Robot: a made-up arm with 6 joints.
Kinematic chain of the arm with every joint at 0, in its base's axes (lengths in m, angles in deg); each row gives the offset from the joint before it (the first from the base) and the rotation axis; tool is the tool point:
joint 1: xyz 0 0 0.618 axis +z
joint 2: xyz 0.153 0 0 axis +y
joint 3: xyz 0 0 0.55 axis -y
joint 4: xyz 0 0 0.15 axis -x
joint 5: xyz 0.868 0 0 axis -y
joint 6: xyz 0.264 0 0 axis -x
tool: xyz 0 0 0
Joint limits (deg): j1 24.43..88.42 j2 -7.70..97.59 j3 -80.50..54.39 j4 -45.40..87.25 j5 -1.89..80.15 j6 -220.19..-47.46
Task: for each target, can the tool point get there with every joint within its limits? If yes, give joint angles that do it. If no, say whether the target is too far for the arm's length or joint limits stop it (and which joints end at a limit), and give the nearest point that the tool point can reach.
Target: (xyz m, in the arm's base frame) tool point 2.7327 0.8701 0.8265
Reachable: no: too far | nearest point 1.6665 0.6844 0.7455 | short by 1.085 m
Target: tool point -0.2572 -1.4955 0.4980
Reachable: no: joint limits stop it (at a limit: joint 2, joint 3, joint 5) | nearest point -0.0726 -0.4221 0.3664 | short by 1.097 m
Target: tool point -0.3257 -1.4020 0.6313
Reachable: no: joint limits stop it (at a limit: joint 2, joint 3, joint 5) | nearest point -0.0969 -0.4172 0.3664 | short by 1.045 m
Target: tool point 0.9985 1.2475 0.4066
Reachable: yes | joints 52.19 52.86 14.36 -25.24 12.36 -102.62
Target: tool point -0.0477 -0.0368 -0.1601
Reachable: yes | joints 29.31 86.80 -63.76 -2.78 43.05 -152.06
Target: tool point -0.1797 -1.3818 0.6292
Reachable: no: joint limits stop it (at a limit: joint 2, joint 3, joint 5) | nearest point -0.0552 -0.4248 0.3664 | short by 1.000 m
